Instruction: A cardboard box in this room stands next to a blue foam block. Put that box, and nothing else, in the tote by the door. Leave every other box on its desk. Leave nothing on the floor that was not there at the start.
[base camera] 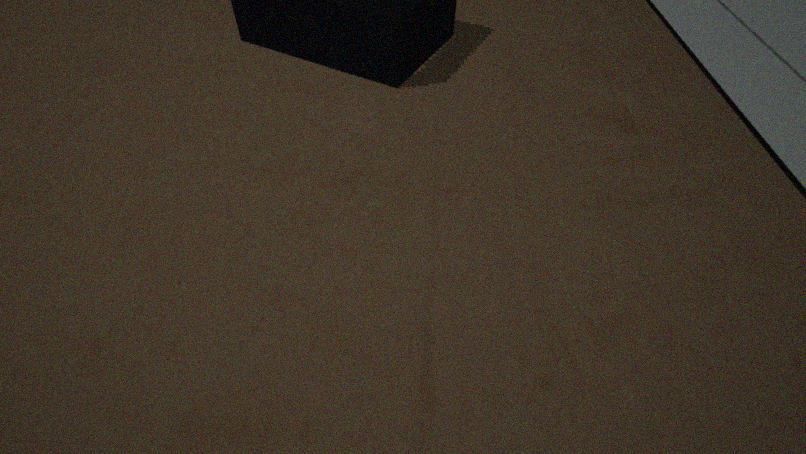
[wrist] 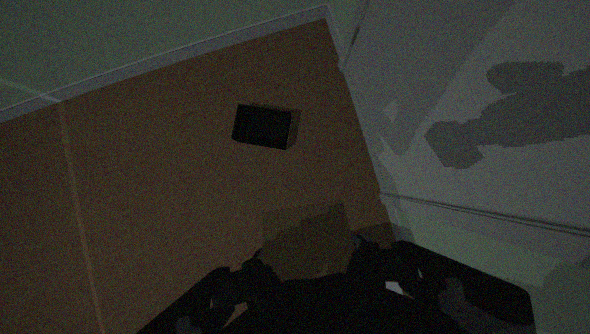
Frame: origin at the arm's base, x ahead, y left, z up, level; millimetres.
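Where they show: gripper, fingertip midpoint: (wrist: 309,246).
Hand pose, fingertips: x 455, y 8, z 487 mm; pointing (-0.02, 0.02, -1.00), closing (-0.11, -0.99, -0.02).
Things, the pixels of their top centre, and the offset from my fingertips. Level surfaces: height alone.
- cardboard box, top centre: (wrist: 318,319) dx -10, dy +1, dz +67 mm
- black tote, top centre: (wrist: 260,125) dx +403, dy +137, dz -783 mm
- brown floor, surface height: dz -883 mm
My gripper (wrist: 309,246) is shut on a cardboard box (wrist: 310,240), which shows dim and brown between the two black fingers at the bottom of the wrist view. The box is held above the floor. A black tote (base camera: 349,33) (wrist: 262,126) stands on the floor beyond the held box, near the door; its lower part shows at the top of the base camera view. The held box is apart from the tote. The blue foam block and the desks do not show in these views.
The brown floor (base camera: 394,253) (wrist: 175,175) lies around the tote. A pale door (wrist: 425,50) stands at the right, with shadows on it. A green wall (wrist: 100,40) with a pale skirting board (wrist: 200,46) runs behind the tote. A white strip (base camera: 727,73) edges the floor at the right.
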